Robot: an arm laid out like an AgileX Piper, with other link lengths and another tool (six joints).
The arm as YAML. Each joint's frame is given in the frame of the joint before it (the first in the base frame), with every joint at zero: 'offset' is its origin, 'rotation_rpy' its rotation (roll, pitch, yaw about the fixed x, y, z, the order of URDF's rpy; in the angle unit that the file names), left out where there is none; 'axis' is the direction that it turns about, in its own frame. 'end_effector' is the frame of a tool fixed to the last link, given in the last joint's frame.
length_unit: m
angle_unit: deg
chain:
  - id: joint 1
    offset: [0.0, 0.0, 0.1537]
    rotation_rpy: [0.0, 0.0, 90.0]
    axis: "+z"
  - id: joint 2
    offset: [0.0, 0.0, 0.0]
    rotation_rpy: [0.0, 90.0, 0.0]
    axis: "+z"
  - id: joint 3
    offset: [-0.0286, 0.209, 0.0]
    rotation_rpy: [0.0, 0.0, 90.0]
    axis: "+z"
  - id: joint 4
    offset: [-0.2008, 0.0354, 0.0]
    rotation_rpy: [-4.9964, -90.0, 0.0]
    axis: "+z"
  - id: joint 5
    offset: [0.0, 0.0, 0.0]
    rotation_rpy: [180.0, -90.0, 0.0]
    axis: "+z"
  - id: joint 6
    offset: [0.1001, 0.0, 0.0]
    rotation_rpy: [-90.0, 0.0, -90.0]
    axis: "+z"
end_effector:
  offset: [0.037, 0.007, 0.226]
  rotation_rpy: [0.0, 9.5, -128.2]
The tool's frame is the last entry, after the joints.
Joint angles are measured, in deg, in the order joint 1, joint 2, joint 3, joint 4, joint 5, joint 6. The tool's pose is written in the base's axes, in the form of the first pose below.
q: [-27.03 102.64 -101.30 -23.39 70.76 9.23]
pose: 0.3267 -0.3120 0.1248 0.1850 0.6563 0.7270 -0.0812
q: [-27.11 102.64 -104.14 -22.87 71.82 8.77]
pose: 0.3323 -0.3135 0.1387 0.1981 0.6571 0.7235 -0.0744
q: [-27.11 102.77 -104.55 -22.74 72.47 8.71]
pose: 0.3308 -0.3127 0.1382 0.1949 0.6586 0.7230 -0.0744
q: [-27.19 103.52 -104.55 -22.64 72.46 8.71]
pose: 0.3304 -0.3127 0.1323 0.1885 0.6593 0.7240 -0.0754
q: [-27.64 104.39 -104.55 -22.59 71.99 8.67]
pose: 0.3301 -0.3156 0.1268 0.1846 0.6609 0.7234 -0.0766
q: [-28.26 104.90 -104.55 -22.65 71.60 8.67]
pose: 0.3281 -0.3199 0.1240 0.1832 0.6637 0.7209 -0.0783
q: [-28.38 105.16 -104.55 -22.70 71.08 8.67]
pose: 0.3298 -0.3215 0.1235 0.1852 0.6631 0.7210 -0.0782
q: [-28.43 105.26 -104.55 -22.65 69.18 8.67]
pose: 0.3387 -0.3244 0.1278 0.1994 0.6584 0.7220 -0.0737
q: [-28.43 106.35 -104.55 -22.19 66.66 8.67]
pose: 0.3513 -0.3259 0.1252 0.2094 0.6525 0.7252 -0.0661
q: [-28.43 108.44 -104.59 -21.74 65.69 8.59]
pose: 0.3560 -0.3249 0.1103 0.1991 0.6509 0.7298 -0.0644
